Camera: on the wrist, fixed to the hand. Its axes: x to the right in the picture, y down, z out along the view.
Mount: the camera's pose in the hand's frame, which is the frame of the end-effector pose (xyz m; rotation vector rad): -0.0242 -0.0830 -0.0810 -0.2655 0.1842 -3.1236
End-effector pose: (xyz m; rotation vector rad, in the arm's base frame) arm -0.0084 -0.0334 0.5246 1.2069 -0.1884 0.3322
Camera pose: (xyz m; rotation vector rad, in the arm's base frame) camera -0.0047 0.0126 0.4155 0.0297 1.6565 -2.1609
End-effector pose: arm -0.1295 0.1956 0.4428 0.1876 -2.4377 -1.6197
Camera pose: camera -0.0872 0.0962 0.3942 -2.0521 -0.2797 0.4130
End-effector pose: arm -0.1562 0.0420 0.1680 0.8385 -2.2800 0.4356
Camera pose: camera -0.0487 0.0322 0.2168 2.2661 0.8839 -1.0473
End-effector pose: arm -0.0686 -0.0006 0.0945 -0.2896 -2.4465 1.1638
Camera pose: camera -0.0113 -0.0054 0.1981 2.0486 -0.3133 -0.7044
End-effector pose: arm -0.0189 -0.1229 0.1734 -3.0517 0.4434 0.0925
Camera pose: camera -0.0142 -0.0418 0.2597 0.4465 2.9755 0.2234
